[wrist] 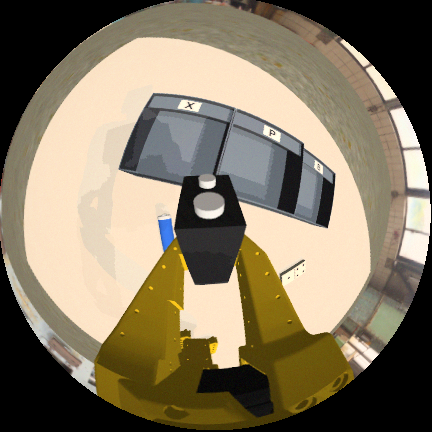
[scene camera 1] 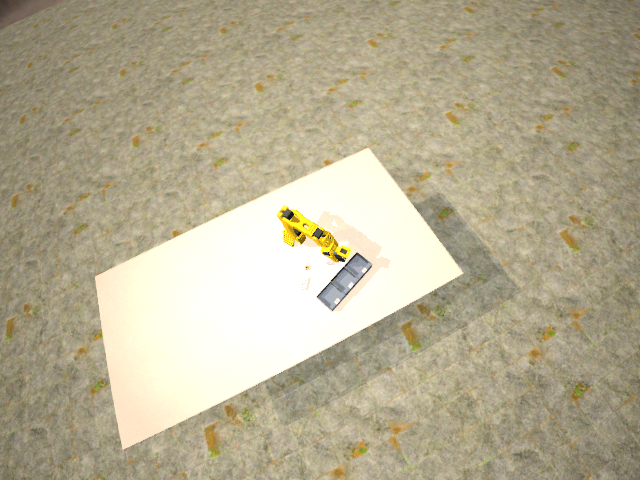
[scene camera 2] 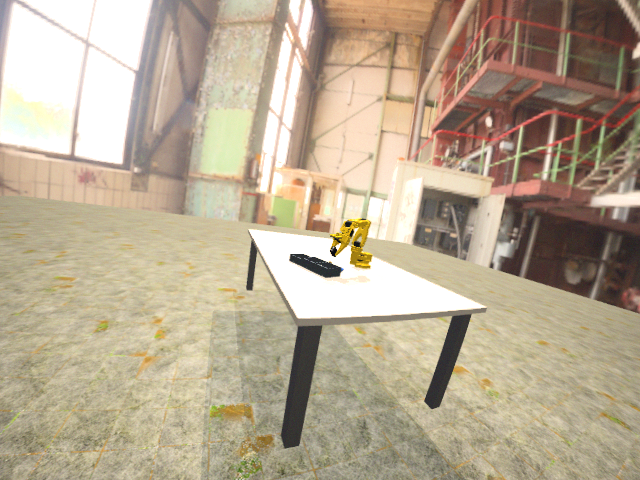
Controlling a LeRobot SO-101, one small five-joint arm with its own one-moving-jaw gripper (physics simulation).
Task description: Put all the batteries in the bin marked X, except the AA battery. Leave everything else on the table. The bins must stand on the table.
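Frame: origin at the arm's base, x ahead, y left, z up, level; centimetres.
Where they show: hand, its tool point: [wrist: 191,237] [scene camera 1: 339,257] [scene camera 2: 335,254]; arm's base, origin of its link: [wrist: 194,338] [scene camera 1: 296,239] [scene camera 2: 356,265].
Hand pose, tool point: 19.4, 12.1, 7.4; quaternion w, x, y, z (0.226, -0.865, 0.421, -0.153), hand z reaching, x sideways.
Each offset is from my tool point to the top centre of the thing, as dx, dy, dz. "spot": to the spot under its first point. Level surfaces: height alone.
My gripper [wrist: 211,241] is shut on a black 9V battery @[+0.7, -0.4, +3.6] [wrist: 210,255] [scene camera 2: 333,251], a block with two silver terminals on its end. It holds the battery above the table, beside the long side of the bins. In the wrist view the battery overlaps the near edge where bin X [wrist: 216,113] meets bin P @[spot: +10.9, +1.2, -3.9] [wrist: 250,120]. The visible floor of bin X is bare. In scene camera 1, bin X is the upper right one of the row. A blue cylindrical battery @[-3.2, +1.1, -6.0] [wrist: 166,232] lies on the table near bin X, partly hidden by a jaw.
Bin B @[spot: +15.7, -12.2, -4.6] [wrist: 330,176] joins the far end of bin P, and the row stands on the table @[dz -7.4] [scene camera 1: 180,335] [scene camera 2: 361,304]. A white domino @[+1.1, -17.5, -6.7] [wrist: 293,272] lies on the table to the right in the wrist view. A small brownish thing @[-4.8, -13.7, -6.6] [scene camera 1: 307,267] lies near the arm, too small to identify.
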